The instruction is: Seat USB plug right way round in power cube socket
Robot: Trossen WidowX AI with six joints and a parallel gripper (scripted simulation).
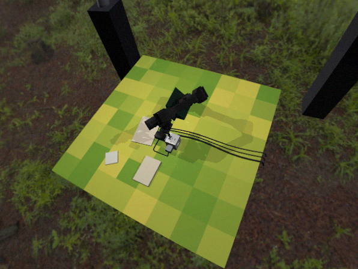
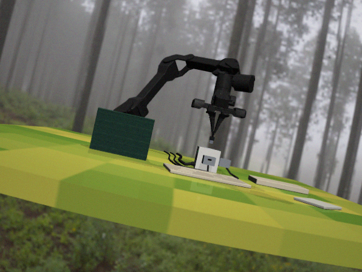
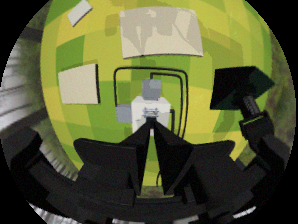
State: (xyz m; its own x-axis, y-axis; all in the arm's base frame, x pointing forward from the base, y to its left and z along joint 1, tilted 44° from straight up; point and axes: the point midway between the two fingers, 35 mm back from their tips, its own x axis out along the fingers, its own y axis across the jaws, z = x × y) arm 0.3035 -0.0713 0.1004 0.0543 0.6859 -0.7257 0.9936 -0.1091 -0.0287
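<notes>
My gripper tip is now 2 cm above the black USB plug. Round my gripper tip: beige flat plate: 4 cm behind, 21 cm to the right, 13 cm below; white tile: 23 cm ahead, 36 cm to the right, 13 cm below.
</notes>
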